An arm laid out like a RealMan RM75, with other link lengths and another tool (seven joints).
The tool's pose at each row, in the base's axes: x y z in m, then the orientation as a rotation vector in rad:
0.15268, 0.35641, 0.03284, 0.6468, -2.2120, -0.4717
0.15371, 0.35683, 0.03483, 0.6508, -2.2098, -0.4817
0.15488, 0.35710, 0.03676, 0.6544, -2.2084, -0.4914
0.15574, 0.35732, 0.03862, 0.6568, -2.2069, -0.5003
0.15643, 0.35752, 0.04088, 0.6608, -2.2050, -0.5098
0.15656, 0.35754, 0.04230, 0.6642, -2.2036, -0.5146
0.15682, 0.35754, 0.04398, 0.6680, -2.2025, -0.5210
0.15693, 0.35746, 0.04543, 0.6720, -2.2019, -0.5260
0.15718, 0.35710, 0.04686, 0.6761, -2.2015, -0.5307
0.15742, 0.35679, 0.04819, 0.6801, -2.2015, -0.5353
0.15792, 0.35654, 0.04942, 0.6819, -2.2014, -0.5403
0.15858, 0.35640, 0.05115, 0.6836, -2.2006, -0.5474
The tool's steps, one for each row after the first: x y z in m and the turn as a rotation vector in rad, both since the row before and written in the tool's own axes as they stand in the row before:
0.00030, 0.00106, -0.00200, -0.0057, -0.0014, -0.0063
0.00027, 0.00088, -0.00208, -0.0054, -0.0021, -0.0059
0.00043, 0.00091, -0.00180, -0.0053, -0.0017, -0.0048
0.00075, 0.00117, -0.00192, -0.0053, -0.0016, -0.0062
0.00070, 0.00075, -0.00099, -0.0023, -0.0005, -0.0041
0.00078, 0.00084, -0.00125, -0.0031, -0.0013, -0.0049
0.00078, 0.00071, -0.00100, -0.0019, -0.0013, -0.0046
0.00086, 0.00044, -0.00114, -0.0016, -0.0014, -0.0045
0.00078, 0.00043, -0.00106, -0.0015, -0.0017, -0.0044
0.00053, 0.00035, -0.00119, -0.0025, -0.0017, -0.0030
0.00064, 0.00067, -0.00161, -0.0041, -0.0019, -0.0036

